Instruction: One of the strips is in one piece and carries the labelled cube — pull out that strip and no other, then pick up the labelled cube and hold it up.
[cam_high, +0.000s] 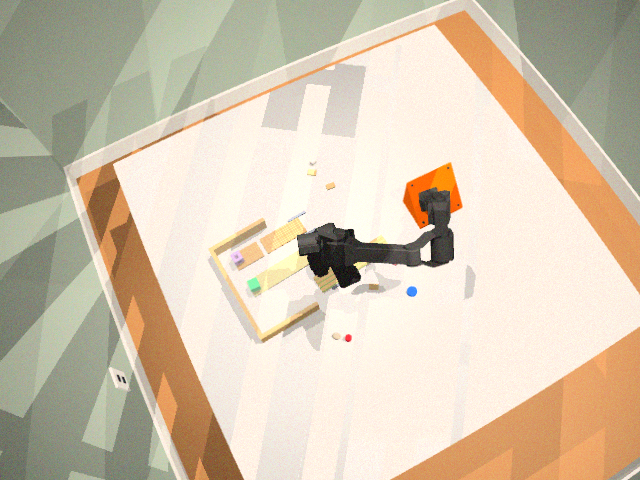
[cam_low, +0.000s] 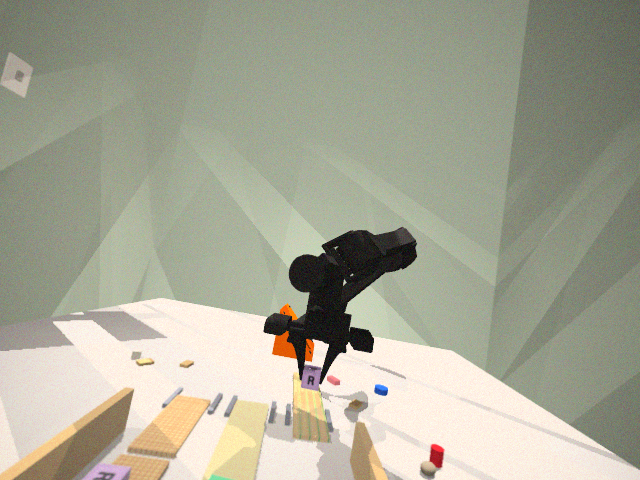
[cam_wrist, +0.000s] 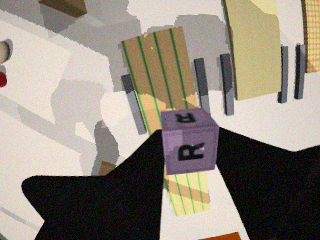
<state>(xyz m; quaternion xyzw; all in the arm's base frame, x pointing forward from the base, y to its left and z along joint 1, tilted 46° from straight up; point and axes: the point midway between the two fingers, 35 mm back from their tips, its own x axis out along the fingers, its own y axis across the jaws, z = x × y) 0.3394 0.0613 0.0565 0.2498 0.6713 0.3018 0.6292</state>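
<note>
The green-lined strip lies 5 cm behind my gripper tip and 5 cm below it. The rest, counted from my gripper tip: pink block: 17 cm behind, 4 cm to the left, 5 cm below; beige pebble: 8 cm ahead, 18 cm to the left, 5 cm below; red cylinder: 5 cm ahead, 20 cm to the left, 4 cm below.
</note>
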